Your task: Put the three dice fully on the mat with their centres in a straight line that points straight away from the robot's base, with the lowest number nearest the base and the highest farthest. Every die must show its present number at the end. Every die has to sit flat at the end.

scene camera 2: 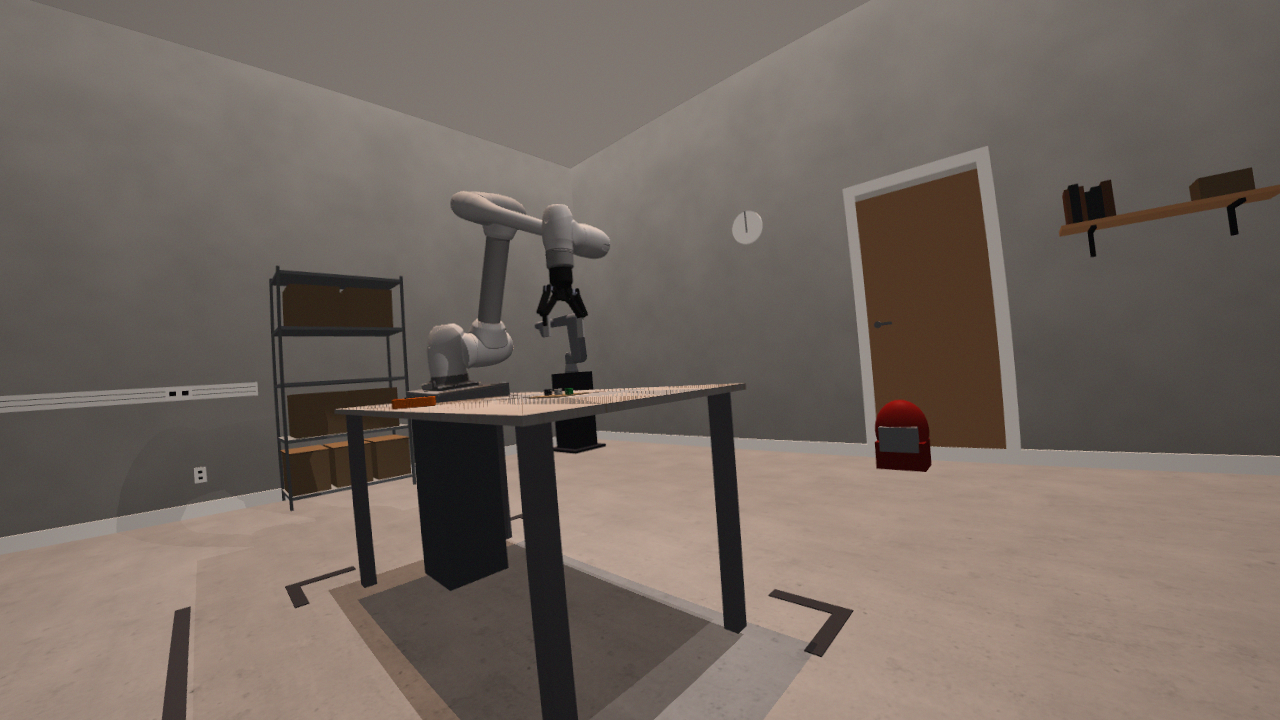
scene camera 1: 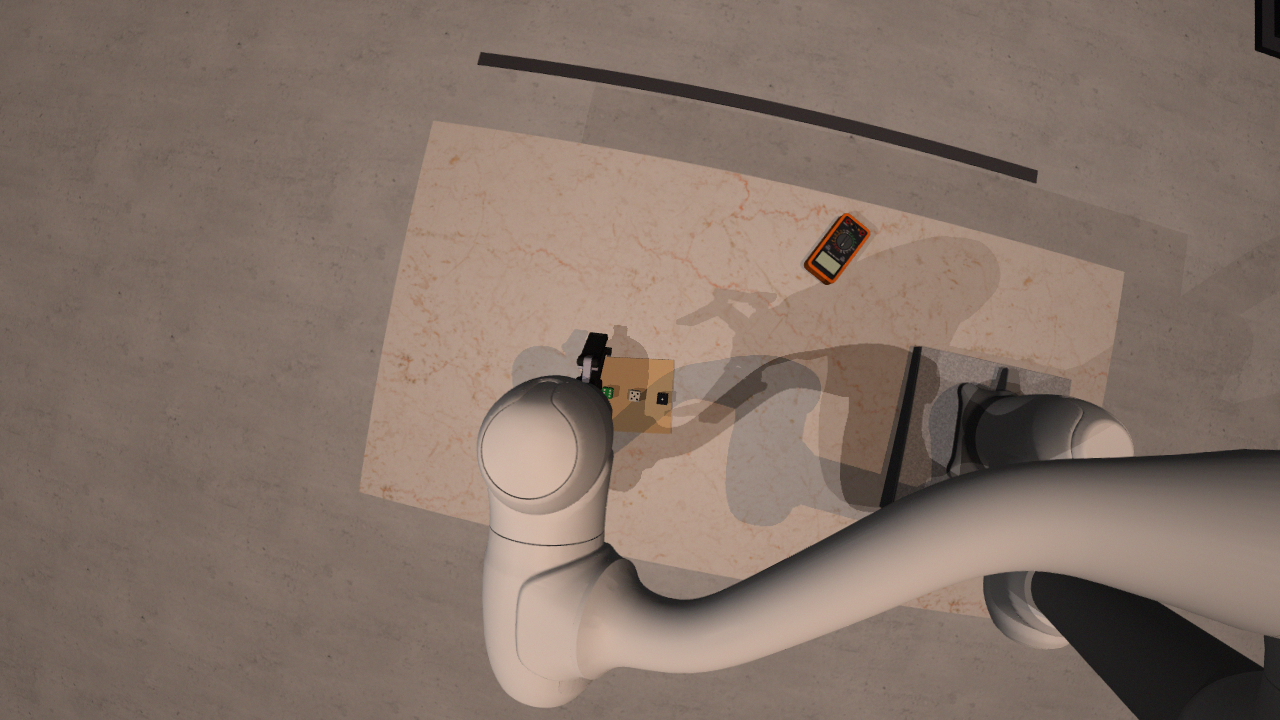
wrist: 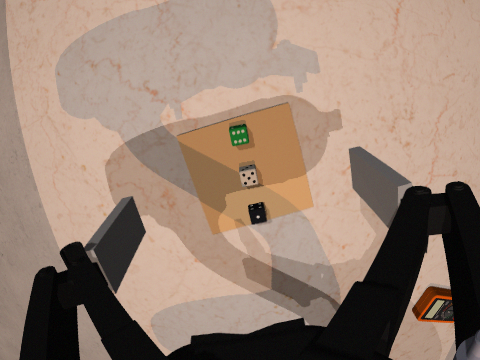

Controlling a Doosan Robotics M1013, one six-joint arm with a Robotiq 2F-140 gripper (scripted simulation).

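Note:
Scene camera 1: mat (scene camera 1: 650, 376), my gripper (scene camera 1: 597, 401). Scene camera 2: my gripper (scene camera 2: 565, 337). Wrist view: my gripper (wrist: 243, 192), mat (wrist: 213, 163).

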